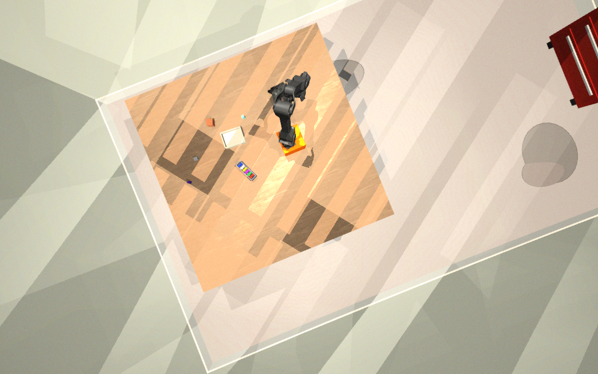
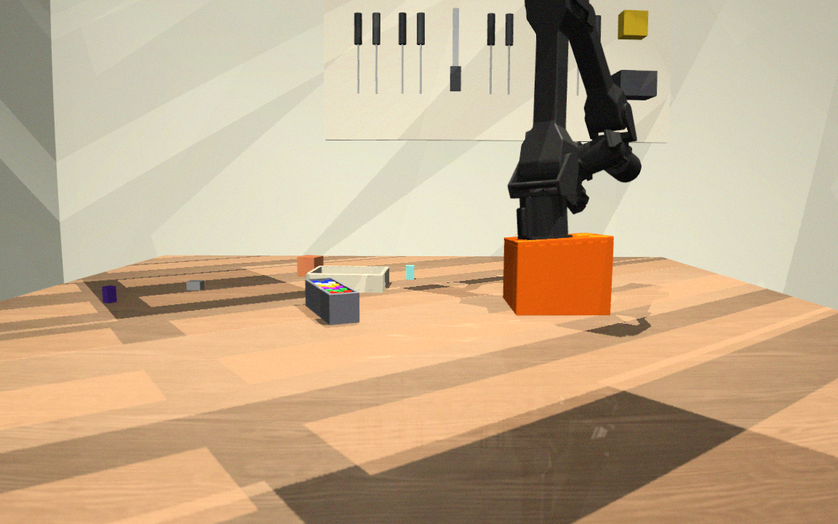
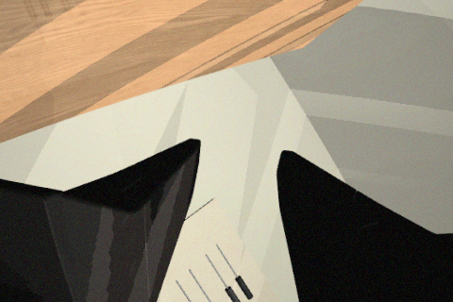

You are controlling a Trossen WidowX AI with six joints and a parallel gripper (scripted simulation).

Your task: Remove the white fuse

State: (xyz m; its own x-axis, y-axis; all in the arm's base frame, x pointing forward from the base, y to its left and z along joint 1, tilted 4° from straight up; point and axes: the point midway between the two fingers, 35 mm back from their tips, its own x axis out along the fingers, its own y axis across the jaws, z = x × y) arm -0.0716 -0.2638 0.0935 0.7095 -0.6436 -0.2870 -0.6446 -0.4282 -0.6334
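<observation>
Right now my gripper tip is 36 cm short of the white fuse, 27 cm to the right of it and 15 cm above it. Round my gripper tip: pale tray: 33 cm ahead, 17 cm below, 8 cm to the left.
</observation>
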